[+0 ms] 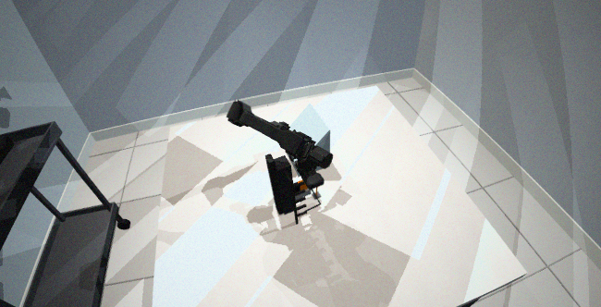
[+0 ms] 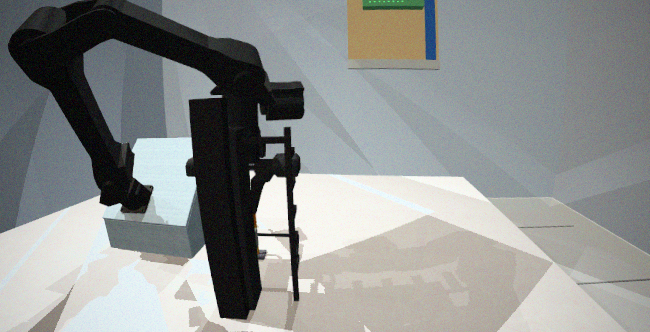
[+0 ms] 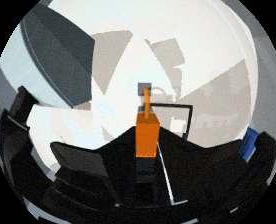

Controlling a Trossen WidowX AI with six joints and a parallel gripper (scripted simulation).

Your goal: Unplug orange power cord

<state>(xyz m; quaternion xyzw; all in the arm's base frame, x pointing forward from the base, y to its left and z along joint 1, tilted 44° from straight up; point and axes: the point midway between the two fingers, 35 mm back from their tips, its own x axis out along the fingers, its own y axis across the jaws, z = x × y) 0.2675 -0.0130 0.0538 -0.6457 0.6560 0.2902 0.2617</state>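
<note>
The orange plug lies 3 cm to the right of my gripper tip. Also, from my gripper tip: black power strip 10 cm to the right, 2 cm above; then thin black rack 9 cm to the right, 9 cm ahead, 2 cm above.
</note>
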